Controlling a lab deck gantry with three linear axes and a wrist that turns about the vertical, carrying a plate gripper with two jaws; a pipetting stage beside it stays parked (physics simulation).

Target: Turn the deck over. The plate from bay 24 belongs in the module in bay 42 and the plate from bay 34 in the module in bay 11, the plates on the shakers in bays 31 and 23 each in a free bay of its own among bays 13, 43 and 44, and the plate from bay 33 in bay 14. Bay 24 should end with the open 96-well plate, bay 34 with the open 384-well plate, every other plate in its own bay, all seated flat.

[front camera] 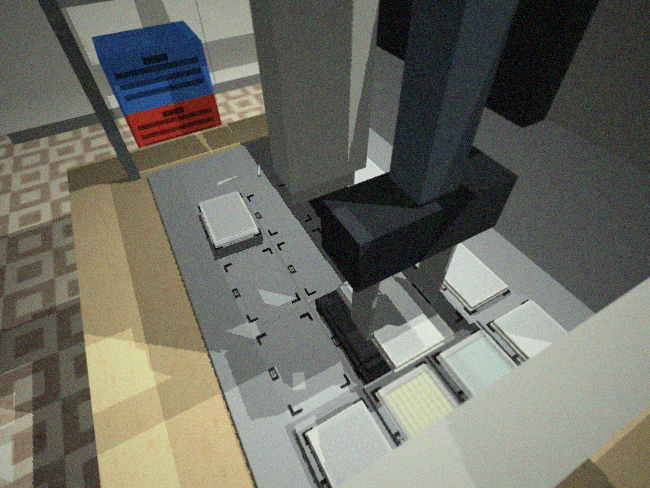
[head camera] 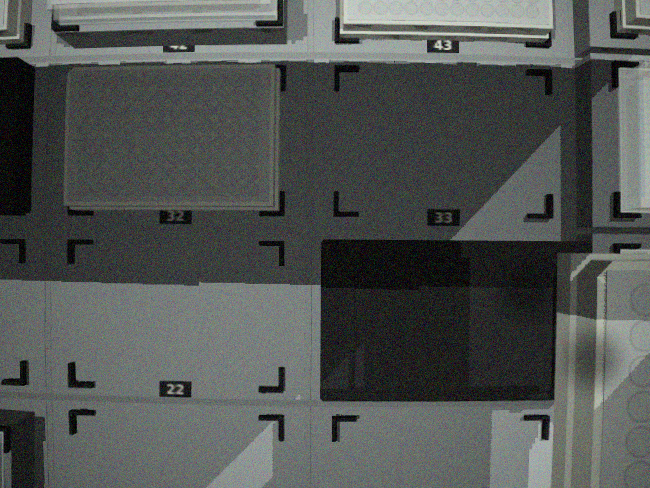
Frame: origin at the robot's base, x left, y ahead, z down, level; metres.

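Seen in the pictures: gripper, fingertip midpoint: [front camera: 392,311]; robot's base, origin of the base link: [front camera: 201,214].
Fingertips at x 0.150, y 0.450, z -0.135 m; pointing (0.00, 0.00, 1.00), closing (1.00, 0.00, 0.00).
Observation:
Offsets run from my fingertips to a thing's top centre. "pt": to the spot under its first point.
My gripper [front camera: 401,319] is shut on a white clear-welled plate {dz -0.007, dx +0.000, dy -0.001 m} [front camera: 409,341] [head camera: 622,367], held above the deck right of the bare black shaker {dz +0.104, dx +0.002, dy -0.055 m} [front camera: 349,336] [head camera: 435,320] of bay 23 in the head view. The yellow-grid plate {dz +0.106, dx +0.000, dy +0.106 m} [front camera: 417,400] sits in bay 24 and the pale green plate {dz +0.106, dx +0.107, dy +0.106 m} [front camera: 478,362] in bay 34. White plates sit in bay 14 {pt dz +0.106, dx -0.109, dy +0.077 m} [front camera: 346,441], bay 44 {pt dz +0.106, dx +0.212, dy +0.080 m} [front camera: 530,328], bay 43 {pt dz +0.120, dx +0.219, dy -0.036 m} [front camera: 475,278] [head camera: 446,15], bay 42 {pt dz +0.107, dx +0.173, dy -0.218 m} [head camera: 168,11] and bay 11 {pt dz +0.102, dx -0.106, dy -0.374 m} [front camera: 229,217]. Bay 33 {pt dz +0.135, dx +0.108, dy -0.058 m} [head camera: 443,141] and bay 21 hold no plate.
A plate {dz +0.120, dx +0.107, dy -0.222 m} [head camera: 170,136] sits in bay 32. The black shaker of bay 31 {pt dz +0.117, dx +0.106, dy -0.313 m} [head camera: 14,136] shows at the head view's left edge. The parked grey stage column [front camera: 309,99] stands behind my gripper and hides far bays. A blue and red box [front camera: 157,81] stands beyond the deck.

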